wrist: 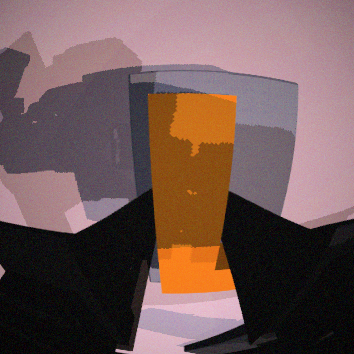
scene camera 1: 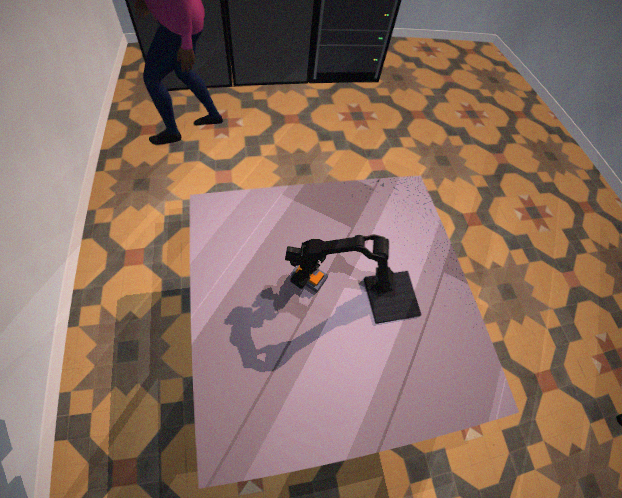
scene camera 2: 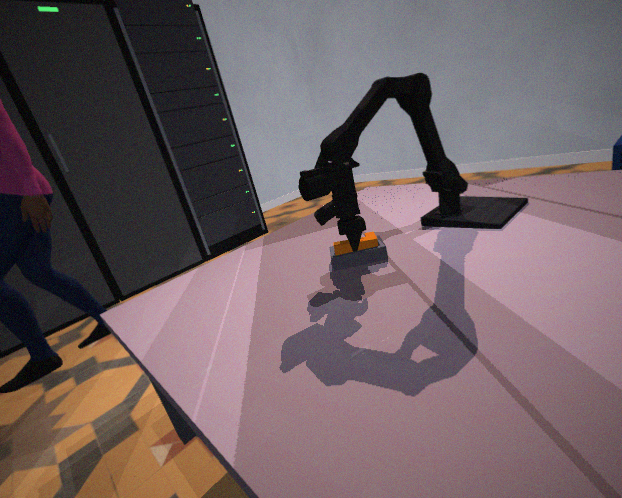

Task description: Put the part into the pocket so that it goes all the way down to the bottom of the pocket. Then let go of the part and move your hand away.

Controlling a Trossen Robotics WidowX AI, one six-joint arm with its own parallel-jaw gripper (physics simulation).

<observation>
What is my gripper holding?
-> An orange L-shaped part.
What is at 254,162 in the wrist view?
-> A grey pocket block.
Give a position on an orange L-shaped part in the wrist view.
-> At 191,135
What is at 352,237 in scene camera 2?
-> My gripper.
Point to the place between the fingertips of my gripper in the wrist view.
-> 186,195
</observation>
